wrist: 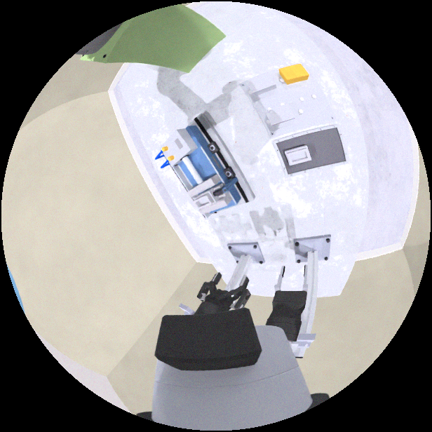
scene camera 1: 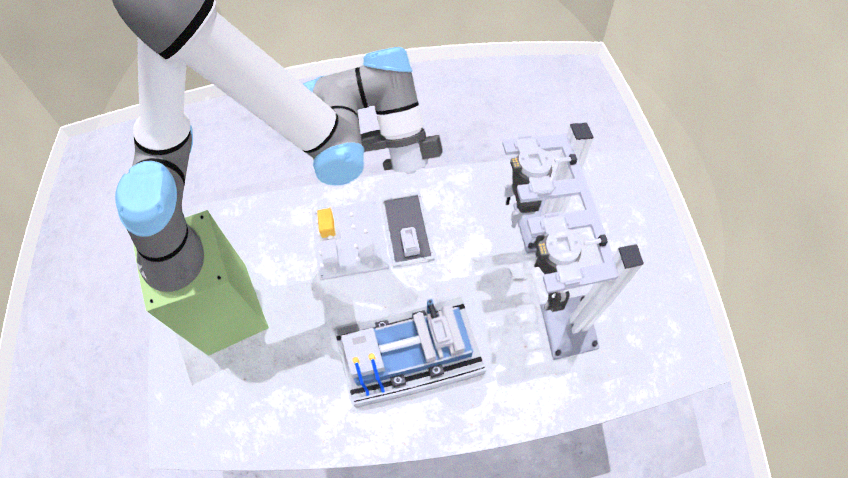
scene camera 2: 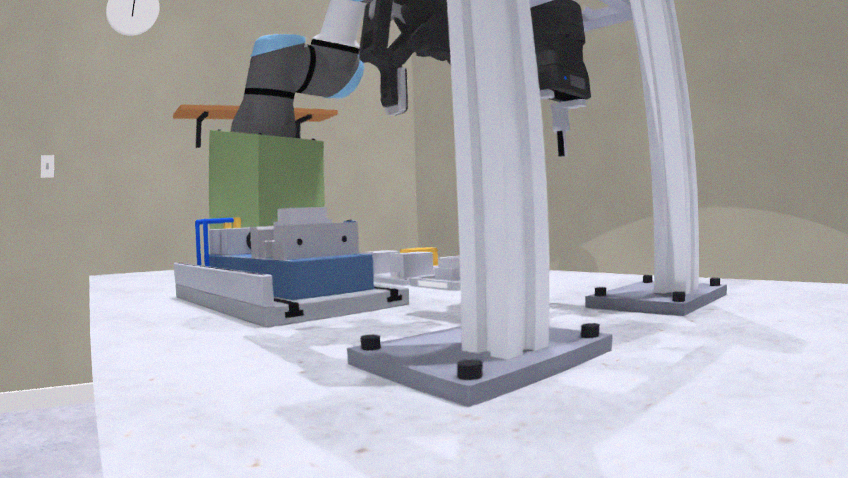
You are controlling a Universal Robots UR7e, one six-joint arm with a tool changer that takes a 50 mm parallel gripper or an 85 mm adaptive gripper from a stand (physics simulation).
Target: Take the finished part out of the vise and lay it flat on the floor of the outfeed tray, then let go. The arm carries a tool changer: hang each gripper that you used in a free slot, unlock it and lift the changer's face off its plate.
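Places are measured from the arm's base along level axes (x left, y ahead, z down), in centimetres.
Where they show: arm's base, link origin: (scene camera 1: 171, 258) (scene camera 2: 262, 134).
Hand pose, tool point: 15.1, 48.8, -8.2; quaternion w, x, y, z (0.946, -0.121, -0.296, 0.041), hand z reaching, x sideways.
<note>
Each offset is from my tool point to the top centre of the thing, as dx, dy, dz. "pt": to the spot under its first point.
The arm's bare changer (scene camera 1: 407, 159) carries no gripper and is high behind the outfeed tray. The adaptive gripper (wrist: 231, 280) hangs in the near stand slot, its fingers apart and empty. The parallel gripper (wrist: 294, 271) (scene camera 2: 560, 142) hangs in the far slot, its fingers also apart and empty. The finished part {-20.7, +5.6, +26.5} (scene camera 1: 441, 330) (wrist: 204, 200) (scene camera 2: 302, 214), grey with a pocket, sits upright between the jaws of the blue vise {-23.2, -1.1, +28.1} (scene camera 1: 402, 333) (wrist: 201, 159) (scene camera 2: 323, 276). A similar grey part {+4.2, -1.6, +33.9} (scene camera 1: 409, 241) (wrist: 298, 156) lies on the dark floor of the outfeed tray (scene camera 1: 404, 209) (wrist: 325, 142).
The gripper stand's post (scene camera 1: 606, 296) (scene camera 2: 504, 178) (wrist: 311, 285) rises at the table's right side. A plate with small posts and pins stands beside the tray, near a yellow block {+8.8, -22.6, +33.6} (scene camera 1: 326, 222) (wrist: 294, 74). Blue hoses {pt -31.5, -10.1, +27.1} (scene camera 1: 361, 377) rise at the vise's left end. The green pedestal (scene camera 1: 207, 296) (scene camera 2: 261, 172) carries the arm.
</note>
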